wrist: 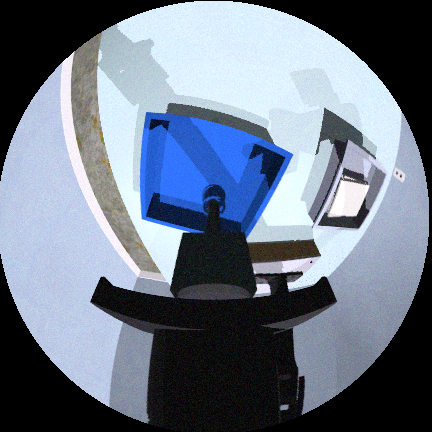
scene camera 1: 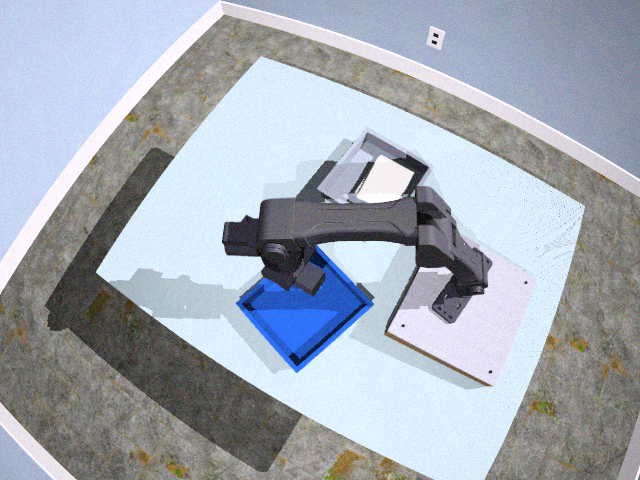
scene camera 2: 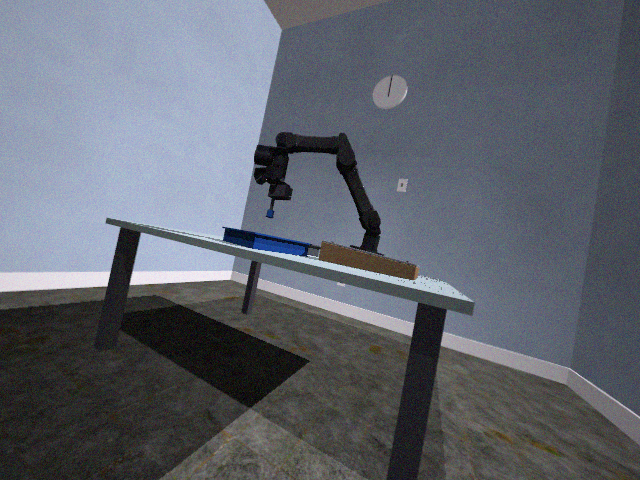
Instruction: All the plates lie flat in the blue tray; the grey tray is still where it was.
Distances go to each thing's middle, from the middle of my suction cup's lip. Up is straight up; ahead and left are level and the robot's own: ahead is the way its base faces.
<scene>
My suction cup is now 37 cm to the left of the grey tray (scene camera 1: 339,186), 10 cm above it and 4 cm short of it. Round my suction cup: blue tray (scene camera 1: 299,327): 10 cm below, 3 cm behind, 2 cm to the left.
</scene>
